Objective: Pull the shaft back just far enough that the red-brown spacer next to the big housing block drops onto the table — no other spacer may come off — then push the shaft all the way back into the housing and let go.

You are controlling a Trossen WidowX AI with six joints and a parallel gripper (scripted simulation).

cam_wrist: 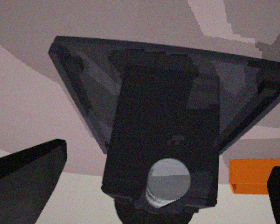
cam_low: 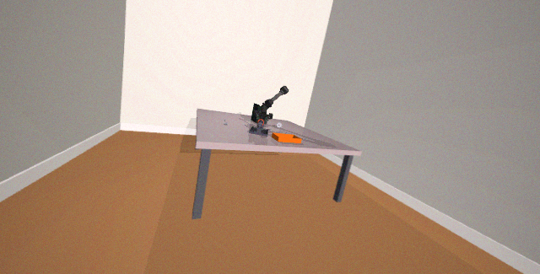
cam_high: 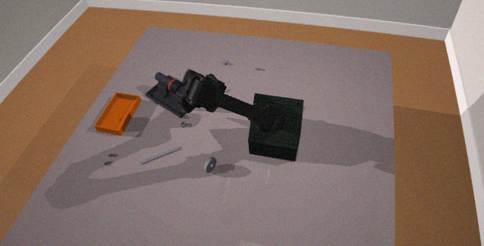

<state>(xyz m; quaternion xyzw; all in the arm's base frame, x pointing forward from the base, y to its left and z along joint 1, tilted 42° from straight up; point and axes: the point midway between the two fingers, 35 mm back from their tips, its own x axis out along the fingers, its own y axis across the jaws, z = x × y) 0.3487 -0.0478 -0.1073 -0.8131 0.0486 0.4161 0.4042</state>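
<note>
Right now the grey shaft is 60 mm ahead of my gripper tip, 30 mm to the right of it and 10 mm above it. The rest, counted from my gripper tip: orange tray (310 mm ahead, 100 mm to the left, 60 mm below); red-brown spacer (100 mm ahead, 50 mm to the right, 10 mm above); small pin (120 mm to the right, 100 mm behind, 70 mm below).
</note>
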